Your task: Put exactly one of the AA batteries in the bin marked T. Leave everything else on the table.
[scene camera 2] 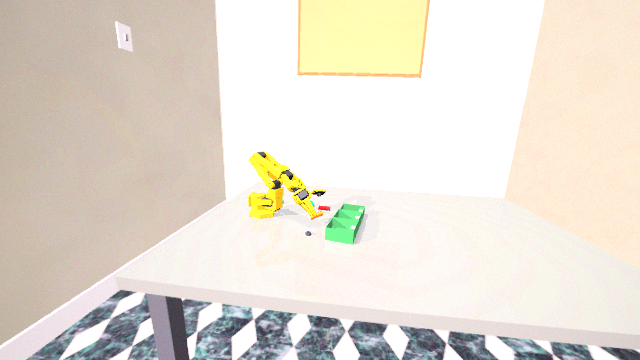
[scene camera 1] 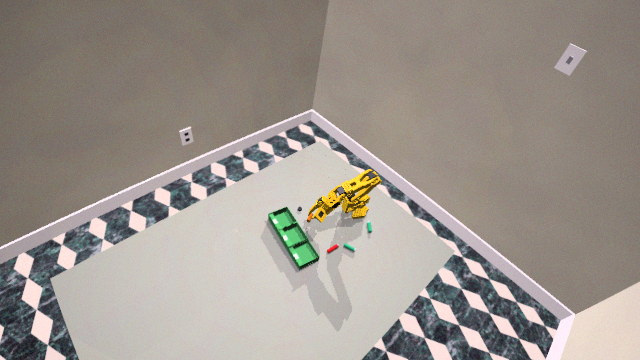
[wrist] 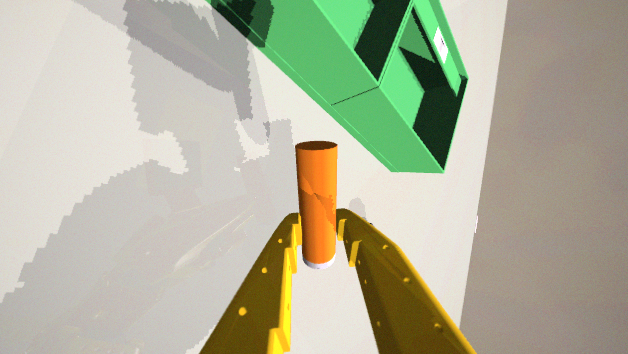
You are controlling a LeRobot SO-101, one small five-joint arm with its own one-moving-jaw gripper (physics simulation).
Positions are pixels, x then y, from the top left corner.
green three-compartment tray: scene camera 2 343, 227; scene camera 1; wrist
same spot on green three-compartment tray: (wrist: 396, 83) = (scene camera 1: 278, 222)
